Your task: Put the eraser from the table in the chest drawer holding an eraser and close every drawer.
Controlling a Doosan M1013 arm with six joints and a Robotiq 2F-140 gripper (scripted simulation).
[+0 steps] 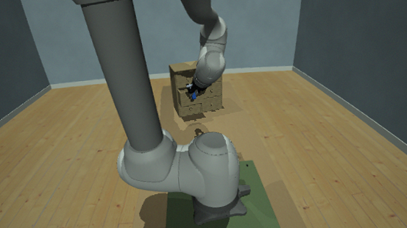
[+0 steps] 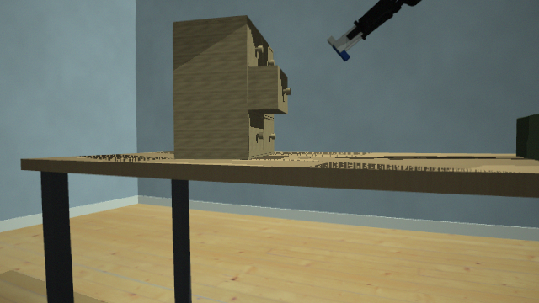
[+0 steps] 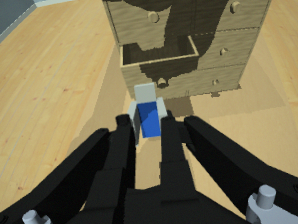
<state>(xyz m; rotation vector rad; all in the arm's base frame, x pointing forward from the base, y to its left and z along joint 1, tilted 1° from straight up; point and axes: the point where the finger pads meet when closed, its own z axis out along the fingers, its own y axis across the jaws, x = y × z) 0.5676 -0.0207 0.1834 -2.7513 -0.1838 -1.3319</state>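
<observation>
The blue eraser is 20 mm ahead of my hand and 10 mm below it.
</observation>
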